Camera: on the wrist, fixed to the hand. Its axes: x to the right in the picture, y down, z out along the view.
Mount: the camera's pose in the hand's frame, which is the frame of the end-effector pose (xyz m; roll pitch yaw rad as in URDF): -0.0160 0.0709 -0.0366 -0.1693 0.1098 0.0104
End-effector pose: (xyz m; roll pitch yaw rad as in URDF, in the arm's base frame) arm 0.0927 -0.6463 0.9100 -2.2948 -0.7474 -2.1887
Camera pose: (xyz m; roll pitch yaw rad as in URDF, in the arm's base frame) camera 0.0275 -0.6096 0.8779 -2.3739 -0.8084 -2.3178
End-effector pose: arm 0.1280 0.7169 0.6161 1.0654 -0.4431 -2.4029
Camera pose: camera 0.1974 0.6904 0.6493 0.8508 -0.3967 -2.2933
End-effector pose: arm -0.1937 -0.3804 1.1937 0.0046 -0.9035 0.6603
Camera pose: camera -0.2226 -0.3129 1.1587 -0.1769 -0.7937 0.6758
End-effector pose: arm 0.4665 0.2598 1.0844 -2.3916 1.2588 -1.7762
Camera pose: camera 0.3965 0.3004 1.0930 -2.7645 1.1771 -1.9923
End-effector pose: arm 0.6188 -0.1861 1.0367 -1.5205 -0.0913 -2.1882
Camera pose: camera 0.5973 -0.1594 0.9629 -1.6813 -0.0749 -2.2976
